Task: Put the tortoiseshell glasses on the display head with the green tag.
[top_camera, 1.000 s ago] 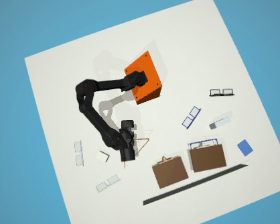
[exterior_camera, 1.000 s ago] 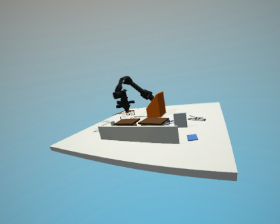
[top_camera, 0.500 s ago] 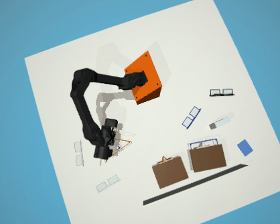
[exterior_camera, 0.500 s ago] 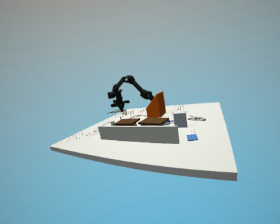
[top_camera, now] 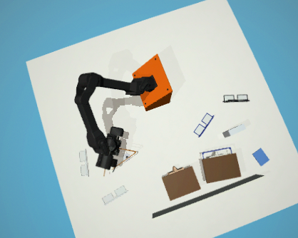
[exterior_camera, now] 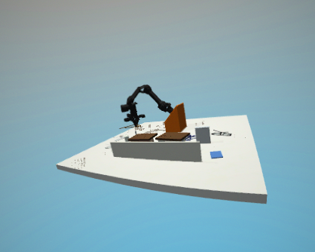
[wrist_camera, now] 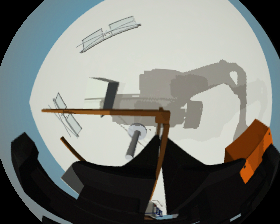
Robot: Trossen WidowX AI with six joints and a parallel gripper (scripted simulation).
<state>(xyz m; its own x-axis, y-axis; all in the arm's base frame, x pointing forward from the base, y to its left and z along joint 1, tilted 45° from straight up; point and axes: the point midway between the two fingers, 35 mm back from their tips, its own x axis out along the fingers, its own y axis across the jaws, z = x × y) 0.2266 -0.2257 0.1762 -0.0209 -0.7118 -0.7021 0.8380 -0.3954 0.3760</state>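
The white cube lies 7 cm ahead of my gripper tip, 8 cm to the right of it and 8 cm below it. From my gripper tip the other things lie so: long grey wall: 40 cm ahead, 34 cm to the left, 5 cm below; then grey-white block: 15 cm ahead, 61 cm to the left, 5 cm below; then blue card: 34 cm ahead, 70 cm to the left, 10 cm below.
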